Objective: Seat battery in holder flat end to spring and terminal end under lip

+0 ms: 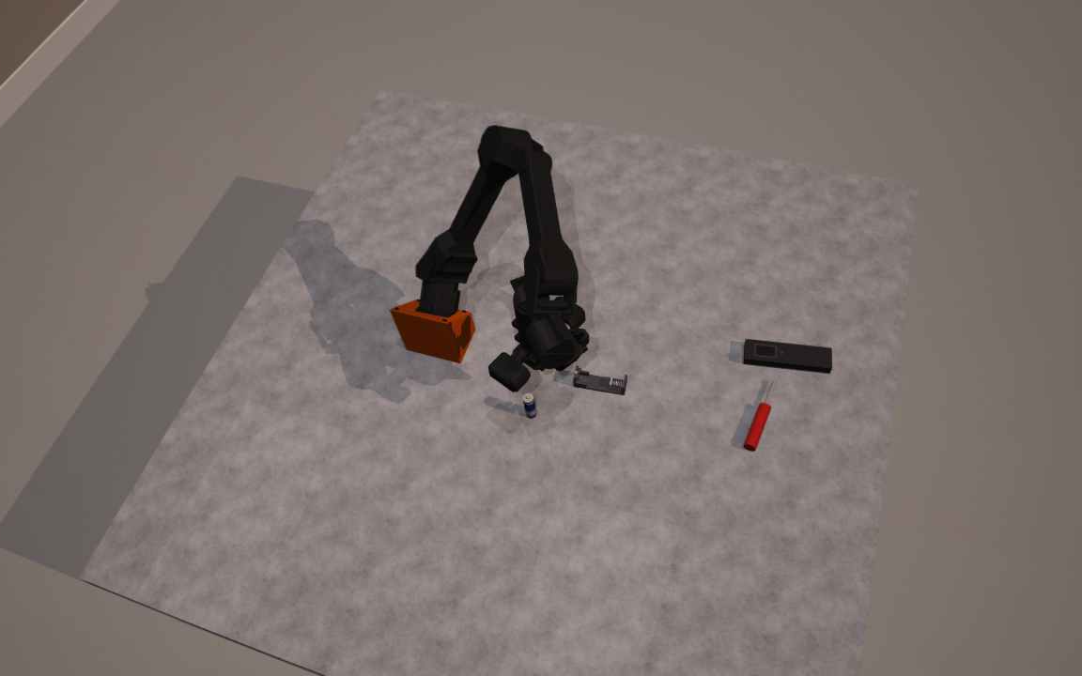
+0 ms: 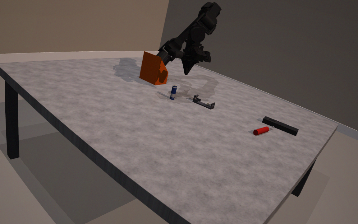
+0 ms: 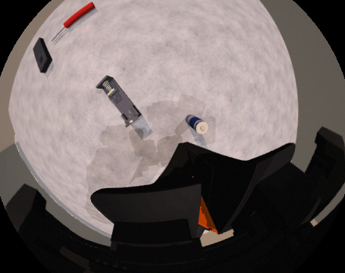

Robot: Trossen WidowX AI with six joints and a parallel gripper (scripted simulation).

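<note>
The white battery is 8 cm below my gripper tip, 3 cm to the right of it and 2 cm behind it. Round my gripper tip: red-handled screwdriver 39 cm ahead, 11 cm below, 5 cm to the left; then black remote 43 cm ahead, 17 cm to the left, 10 cm below.
</note>
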